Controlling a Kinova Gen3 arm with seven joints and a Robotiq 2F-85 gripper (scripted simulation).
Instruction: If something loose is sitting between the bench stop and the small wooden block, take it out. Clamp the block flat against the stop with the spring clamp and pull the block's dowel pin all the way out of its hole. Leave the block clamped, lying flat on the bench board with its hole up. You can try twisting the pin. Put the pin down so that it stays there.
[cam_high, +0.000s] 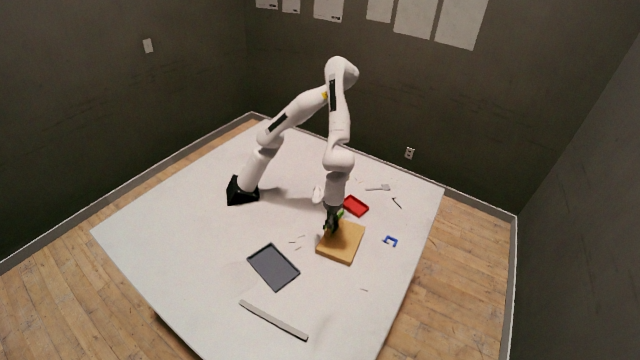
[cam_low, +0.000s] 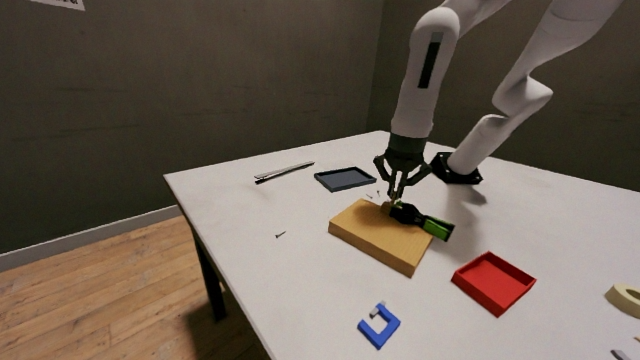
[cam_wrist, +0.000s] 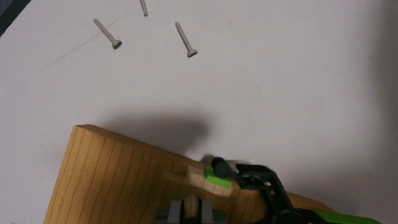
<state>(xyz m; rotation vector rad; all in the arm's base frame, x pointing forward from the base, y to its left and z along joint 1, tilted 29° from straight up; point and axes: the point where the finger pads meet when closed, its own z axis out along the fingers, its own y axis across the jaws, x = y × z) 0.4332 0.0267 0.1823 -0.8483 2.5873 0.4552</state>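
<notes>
Now: hand 20 mm above the dowel pin. Round my hand: grey tray (260 mm to the right, 90 mm below, 50 mm behind); then red tray (220 mm to the left, 90 mm below, 40 mm behind); then small wooden block (50 mm below).
</notes>
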